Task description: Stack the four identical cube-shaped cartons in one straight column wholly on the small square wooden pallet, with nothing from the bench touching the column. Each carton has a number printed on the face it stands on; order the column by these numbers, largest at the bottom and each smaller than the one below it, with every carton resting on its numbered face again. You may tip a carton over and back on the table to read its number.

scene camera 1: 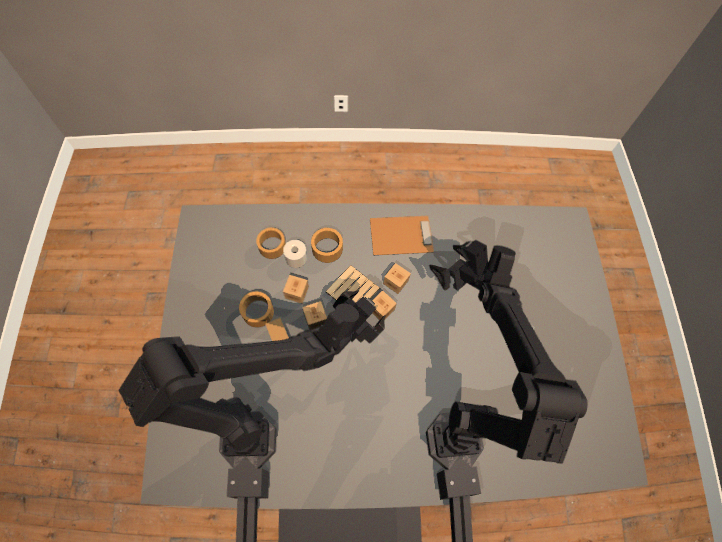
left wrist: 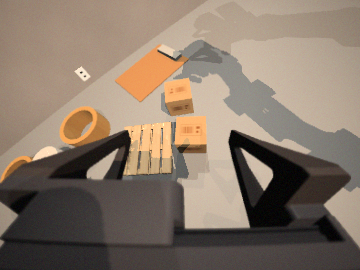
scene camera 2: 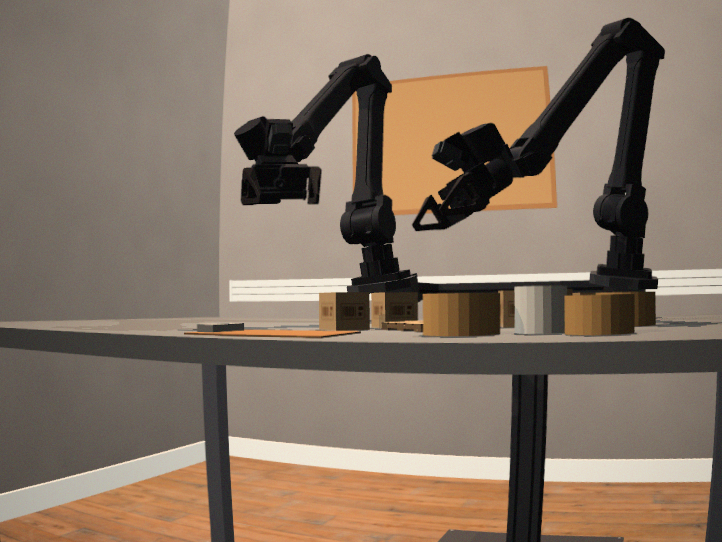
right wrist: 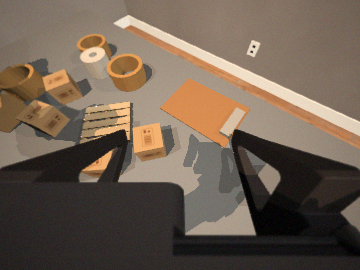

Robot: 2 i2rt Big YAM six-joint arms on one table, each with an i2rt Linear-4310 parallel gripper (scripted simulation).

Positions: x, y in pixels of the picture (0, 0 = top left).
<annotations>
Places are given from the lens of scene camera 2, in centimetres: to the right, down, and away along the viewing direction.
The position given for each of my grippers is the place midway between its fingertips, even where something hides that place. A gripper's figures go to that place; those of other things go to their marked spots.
my left gripper [scene camera 2: 427, 220]: 11, -9, 118
my right gripper [scene camera 2: 288, 198]: -12, -12, 114
carton [scene camera 2: 338, 311]: -3, 6, 104
</annotations>
